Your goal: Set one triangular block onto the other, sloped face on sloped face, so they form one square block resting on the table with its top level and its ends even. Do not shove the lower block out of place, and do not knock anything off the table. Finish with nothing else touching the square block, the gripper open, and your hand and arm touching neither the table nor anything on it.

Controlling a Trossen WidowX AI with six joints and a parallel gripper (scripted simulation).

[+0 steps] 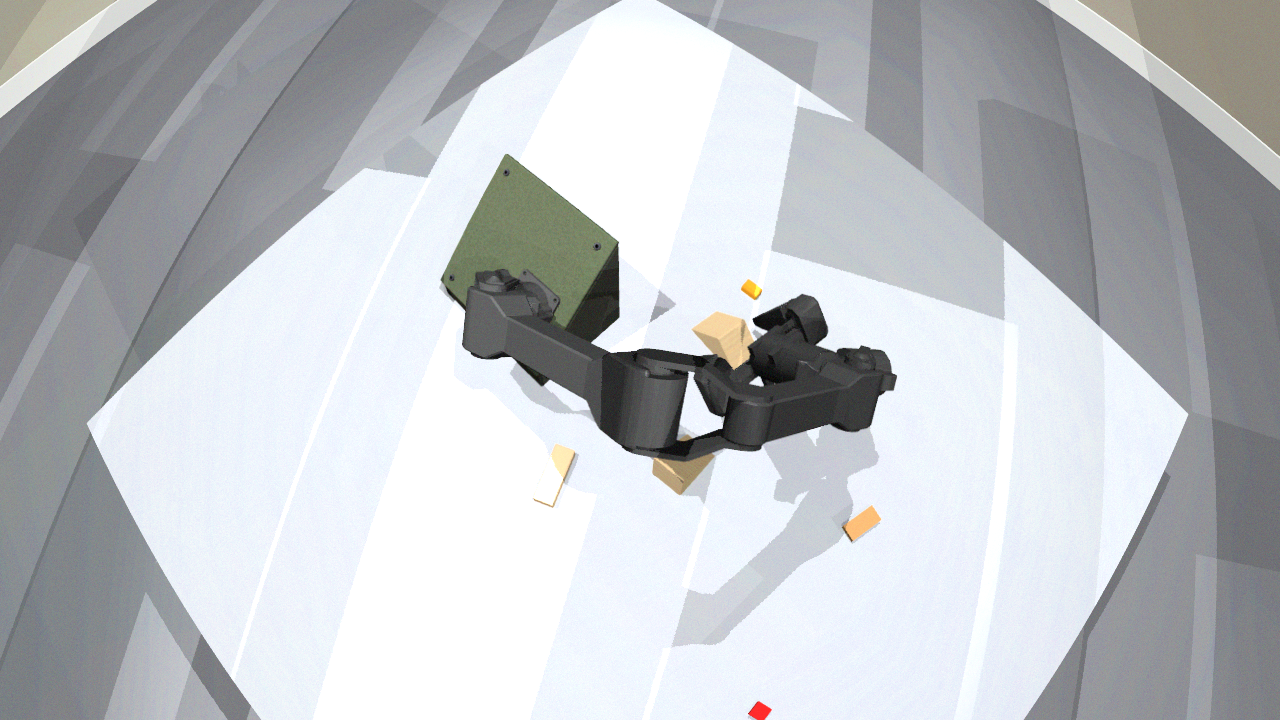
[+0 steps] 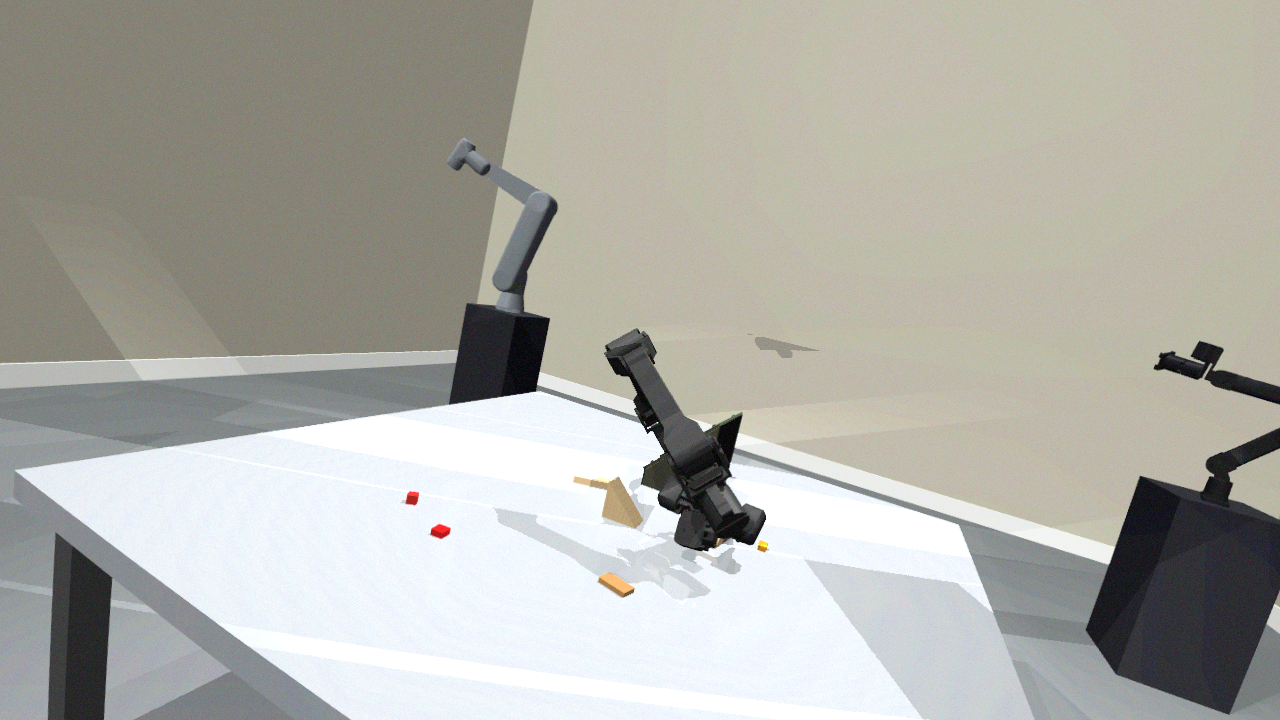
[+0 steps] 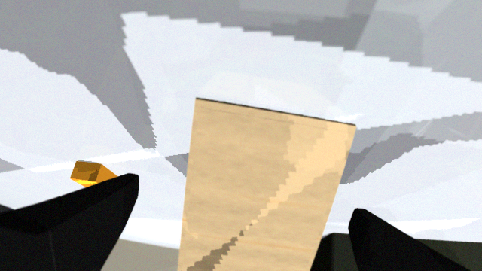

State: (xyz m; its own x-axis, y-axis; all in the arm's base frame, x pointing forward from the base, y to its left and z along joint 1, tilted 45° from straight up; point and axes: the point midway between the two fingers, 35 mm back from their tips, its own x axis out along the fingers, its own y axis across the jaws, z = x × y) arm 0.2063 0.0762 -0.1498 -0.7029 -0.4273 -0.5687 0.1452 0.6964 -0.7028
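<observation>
My gripper tip is 90 mm to the right of the cube, 30 mm past it and 10 mm above it. Also, from my gripper tip: thin plank (280 mm to the right, 30 mm behind, 10 mm below).
</observation>
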